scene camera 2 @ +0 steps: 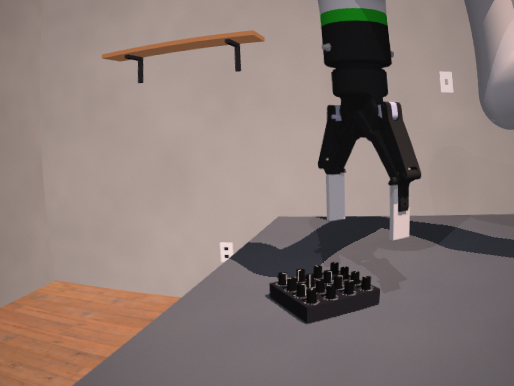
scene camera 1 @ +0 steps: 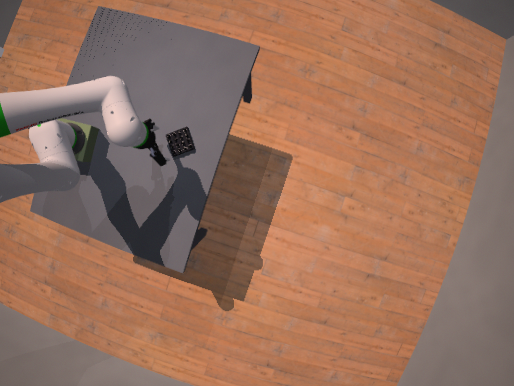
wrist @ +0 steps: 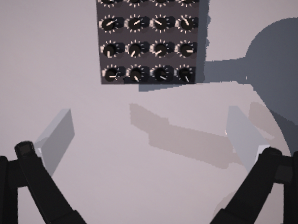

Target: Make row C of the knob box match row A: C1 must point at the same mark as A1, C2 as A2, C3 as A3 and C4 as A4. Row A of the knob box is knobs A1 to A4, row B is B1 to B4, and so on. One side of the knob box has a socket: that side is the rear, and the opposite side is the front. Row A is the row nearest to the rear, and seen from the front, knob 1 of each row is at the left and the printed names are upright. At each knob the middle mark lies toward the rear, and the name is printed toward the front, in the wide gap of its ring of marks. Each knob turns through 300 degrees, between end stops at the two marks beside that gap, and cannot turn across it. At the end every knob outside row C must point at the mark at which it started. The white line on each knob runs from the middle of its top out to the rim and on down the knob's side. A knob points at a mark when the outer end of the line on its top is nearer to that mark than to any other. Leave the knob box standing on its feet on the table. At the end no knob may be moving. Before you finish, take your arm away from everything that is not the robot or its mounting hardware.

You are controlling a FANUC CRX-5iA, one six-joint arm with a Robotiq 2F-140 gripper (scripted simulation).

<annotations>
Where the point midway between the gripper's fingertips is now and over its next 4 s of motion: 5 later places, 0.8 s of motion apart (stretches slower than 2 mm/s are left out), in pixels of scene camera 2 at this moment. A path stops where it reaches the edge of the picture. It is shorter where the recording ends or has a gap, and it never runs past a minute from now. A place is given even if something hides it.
The gripper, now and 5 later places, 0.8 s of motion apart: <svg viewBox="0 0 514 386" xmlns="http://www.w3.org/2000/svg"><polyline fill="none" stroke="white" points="365,228 348,225 327,223 320,240 320,251 320,272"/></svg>
</annotations>
